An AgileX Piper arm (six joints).
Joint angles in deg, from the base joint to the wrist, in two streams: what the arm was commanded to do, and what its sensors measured. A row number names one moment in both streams.
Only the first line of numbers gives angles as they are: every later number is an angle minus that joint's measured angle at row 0.
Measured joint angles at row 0:
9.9 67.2 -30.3 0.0 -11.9 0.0
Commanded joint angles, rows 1 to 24:
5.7 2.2 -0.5 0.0 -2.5 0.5
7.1 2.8 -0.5 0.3 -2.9 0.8
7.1 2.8 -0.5 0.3 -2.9 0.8
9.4 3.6 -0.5 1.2 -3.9 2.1
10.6 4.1 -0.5 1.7 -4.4 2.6
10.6 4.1 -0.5 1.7 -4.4 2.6
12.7 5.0 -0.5 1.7 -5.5 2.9
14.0 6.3 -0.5 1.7 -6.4 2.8
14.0 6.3 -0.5 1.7 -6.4 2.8
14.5 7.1 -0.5 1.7 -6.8 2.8
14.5 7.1 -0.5 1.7 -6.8 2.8
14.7 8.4 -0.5 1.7 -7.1 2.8
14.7 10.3 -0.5 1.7 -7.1 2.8
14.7 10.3 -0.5 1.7 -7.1 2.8
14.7 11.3 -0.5 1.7 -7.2 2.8
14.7 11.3 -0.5 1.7 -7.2 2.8
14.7 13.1 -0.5 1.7 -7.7 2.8
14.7 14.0 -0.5 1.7 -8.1 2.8
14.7 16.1 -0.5 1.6 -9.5 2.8
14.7 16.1 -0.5 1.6 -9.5 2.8
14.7 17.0 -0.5 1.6 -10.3 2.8
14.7 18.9 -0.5 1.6 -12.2 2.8
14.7 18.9 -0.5 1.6 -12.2 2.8
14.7 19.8 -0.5 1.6 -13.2 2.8
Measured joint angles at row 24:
14.4 18.8 0.0 1.4 -10.8 2.5
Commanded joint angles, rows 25 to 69:
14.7 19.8 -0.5 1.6 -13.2 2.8
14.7 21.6 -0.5 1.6 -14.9 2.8
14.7 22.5 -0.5 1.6 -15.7 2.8
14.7 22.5 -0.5 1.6 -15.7 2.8
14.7 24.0 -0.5 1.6 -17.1 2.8
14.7 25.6 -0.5 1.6 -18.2 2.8
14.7 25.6 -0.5 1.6 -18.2 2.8
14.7 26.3 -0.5 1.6 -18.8 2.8
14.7 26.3 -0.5 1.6 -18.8 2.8
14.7 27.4 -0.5 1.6 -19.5 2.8
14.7 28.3 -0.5 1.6 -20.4 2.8
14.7 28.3 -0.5 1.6 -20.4 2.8
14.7 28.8 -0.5 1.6 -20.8 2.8
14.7 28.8 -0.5 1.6 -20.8 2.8
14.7 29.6 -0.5 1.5 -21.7 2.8
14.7 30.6 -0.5 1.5 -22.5 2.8
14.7 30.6 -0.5 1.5 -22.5 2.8
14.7 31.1 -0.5 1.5 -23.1 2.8
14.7 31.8 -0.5 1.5 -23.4 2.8
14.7 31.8 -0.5 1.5 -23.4 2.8
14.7 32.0 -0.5 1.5 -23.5 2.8
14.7 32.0 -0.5 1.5 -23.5 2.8
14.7 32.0 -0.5 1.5 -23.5 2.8
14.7 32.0 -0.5 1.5 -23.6 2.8
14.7 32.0 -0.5 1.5 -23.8 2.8
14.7 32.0 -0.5 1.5 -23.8 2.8
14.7 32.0 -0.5 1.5 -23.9 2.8
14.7 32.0 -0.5 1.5 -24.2 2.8
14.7 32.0 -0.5 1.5 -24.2 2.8
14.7 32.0 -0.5 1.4 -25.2 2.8
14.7 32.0 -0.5 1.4 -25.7 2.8
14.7 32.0 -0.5 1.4 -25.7 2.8
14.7 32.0 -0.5 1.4 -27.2 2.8
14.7 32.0 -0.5 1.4 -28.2 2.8
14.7 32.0 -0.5 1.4 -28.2 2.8
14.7 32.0 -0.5 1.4 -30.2 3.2
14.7 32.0 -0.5 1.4 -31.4 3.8
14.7 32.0 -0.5 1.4 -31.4 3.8
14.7 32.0 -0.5 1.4 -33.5 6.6
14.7 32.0 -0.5 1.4 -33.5 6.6
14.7 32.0 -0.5 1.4 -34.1 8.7
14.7 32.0 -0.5 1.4 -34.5 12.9
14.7 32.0 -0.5 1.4 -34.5 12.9
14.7 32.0 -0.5 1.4 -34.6 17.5
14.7 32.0 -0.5 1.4 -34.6 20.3
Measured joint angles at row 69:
14.4 32.0 -0.1 1.4 -33.4 13.5
